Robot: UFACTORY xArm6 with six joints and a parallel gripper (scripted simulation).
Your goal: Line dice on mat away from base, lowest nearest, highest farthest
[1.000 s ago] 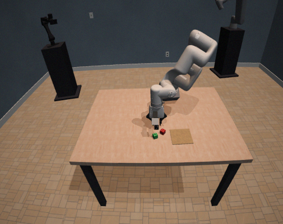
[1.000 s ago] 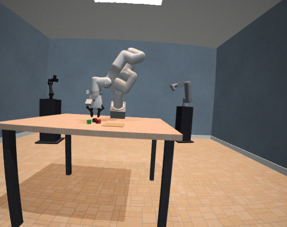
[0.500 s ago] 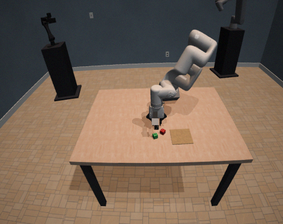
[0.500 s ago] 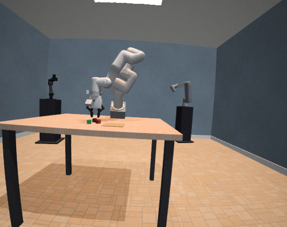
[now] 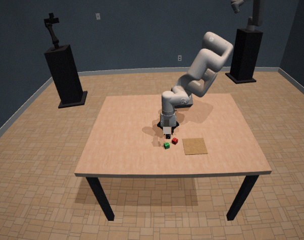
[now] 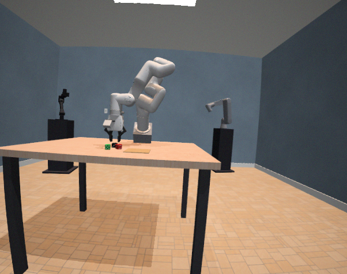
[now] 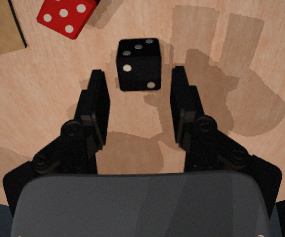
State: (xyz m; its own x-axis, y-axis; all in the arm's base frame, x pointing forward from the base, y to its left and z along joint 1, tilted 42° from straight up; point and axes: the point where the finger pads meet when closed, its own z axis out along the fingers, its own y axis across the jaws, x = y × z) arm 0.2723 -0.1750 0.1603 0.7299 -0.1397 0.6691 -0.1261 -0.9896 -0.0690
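Now: the black die 4 cm below my hand. The rest, counted from my hand: green die (9 cm ahead, 3 cm to the right, 4 cm below); then tan mat (12 cm ahead, 15 cm to the left, 5 cm below); then red die (6 cm ahead, 3 cm to the left, 4 cm below).
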